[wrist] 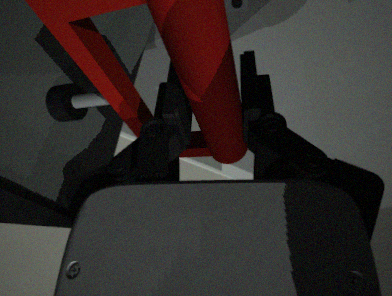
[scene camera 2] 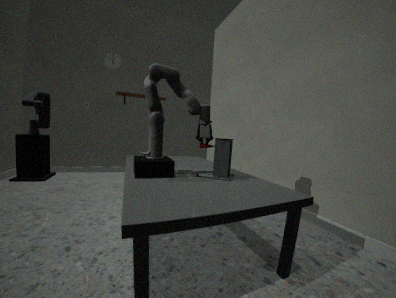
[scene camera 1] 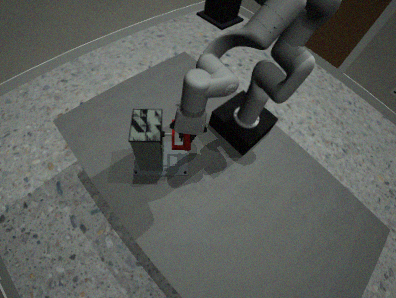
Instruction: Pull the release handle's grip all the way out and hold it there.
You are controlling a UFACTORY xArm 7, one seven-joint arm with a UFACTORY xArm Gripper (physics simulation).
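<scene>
The release handle is a red rectangular frame with a thick round grip bar. A thin light rod joins it to an upright grey-green housing, and a short length of rod shows at a black collar. My gripper points down and is shut on the grip bar, with one black finger inside the frame and the other on the outer side. The exact finger contact is dark in the wrist view.
The housing stands on a thin base plate on the grey table. The arm's black base block stands on the table, to the right of the handle in scene camera 1. Another arm on a black pedestal stands on the floor.
</scene>
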